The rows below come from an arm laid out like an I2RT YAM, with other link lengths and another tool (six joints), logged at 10 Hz.
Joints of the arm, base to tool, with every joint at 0 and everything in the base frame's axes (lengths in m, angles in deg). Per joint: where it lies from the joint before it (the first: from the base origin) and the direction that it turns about. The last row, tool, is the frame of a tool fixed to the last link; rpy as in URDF.
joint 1: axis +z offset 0 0 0.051
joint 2: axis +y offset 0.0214 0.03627 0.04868
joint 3: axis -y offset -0.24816 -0.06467 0
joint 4: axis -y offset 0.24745 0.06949 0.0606
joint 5: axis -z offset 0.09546 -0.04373 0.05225
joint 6: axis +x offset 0.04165 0 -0.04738
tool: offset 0.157 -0.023 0.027 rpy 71.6 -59.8 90
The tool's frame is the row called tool.
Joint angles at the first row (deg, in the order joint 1, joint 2, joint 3, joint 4, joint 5, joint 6):
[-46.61, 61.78, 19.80, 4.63, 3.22, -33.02]
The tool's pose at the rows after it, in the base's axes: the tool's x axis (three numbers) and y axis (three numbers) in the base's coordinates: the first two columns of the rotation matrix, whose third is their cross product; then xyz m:
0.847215 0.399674 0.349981 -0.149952 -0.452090 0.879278 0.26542 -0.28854 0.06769
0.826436 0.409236 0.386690 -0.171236 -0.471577 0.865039 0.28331 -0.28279 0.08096
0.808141 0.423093 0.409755 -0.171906 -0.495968 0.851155 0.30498 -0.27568 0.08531
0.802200 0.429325 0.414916 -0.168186 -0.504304 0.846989 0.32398 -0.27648 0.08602
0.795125 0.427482 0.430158 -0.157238 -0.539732 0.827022 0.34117 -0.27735 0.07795
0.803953 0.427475 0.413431 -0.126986 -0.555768 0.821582 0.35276 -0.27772 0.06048
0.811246 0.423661 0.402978 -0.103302 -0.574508 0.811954 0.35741 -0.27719 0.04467
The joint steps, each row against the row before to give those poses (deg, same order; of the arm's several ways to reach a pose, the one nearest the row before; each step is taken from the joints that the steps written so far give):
[2.49, -1.02, 1.83, -1.34, 0.86, 1.71]
[2.56, 0.76, 3.06, -1.76, -0.08, 2.58]
[3.04, 3.06, 2.99, -0.19, 0.23, 2.15]
[1.98, 4.60, 3.10, 1.26, 0.82, 1.12]
[0.78, 5.17, 3.19, 0.49, -1.24, 1.24]
[1.08, 5.25, 1.74, 1.48, 0.53, 0.20]
[0.31, 3.40, 0.83, 0.69, -0.20, 0.15]

